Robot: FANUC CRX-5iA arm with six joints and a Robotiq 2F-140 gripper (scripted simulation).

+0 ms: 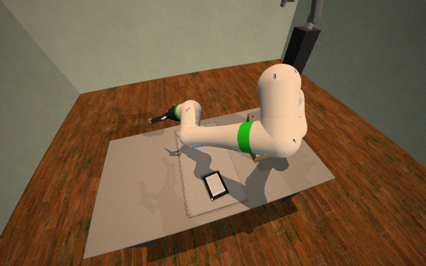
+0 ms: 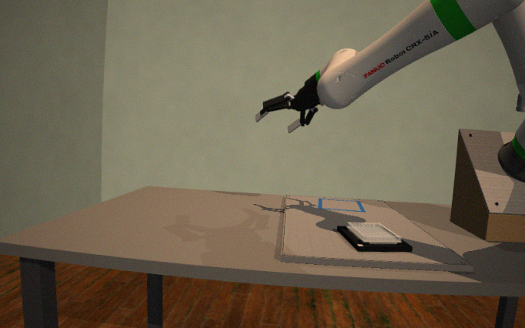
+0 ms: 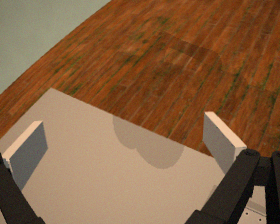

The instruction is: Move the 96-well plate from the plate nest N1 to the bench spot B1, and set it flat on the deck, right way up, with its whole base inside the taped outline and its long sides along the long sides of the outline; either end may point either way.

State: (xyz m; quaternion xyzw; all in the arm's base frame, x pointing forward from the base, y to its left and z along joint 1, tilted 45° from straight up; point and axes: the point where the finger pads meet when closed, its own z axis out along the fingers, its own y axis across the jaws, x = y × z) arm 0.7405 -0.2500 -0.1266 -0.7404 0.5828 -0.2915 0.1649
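Now: hand 47 cm to the right of the white 96-well plate, 26 cm past it and 25 cm above it. Also, from my hand: black plate nest N1: 47 cm to the left, 26 cm below, 26 cm behind.
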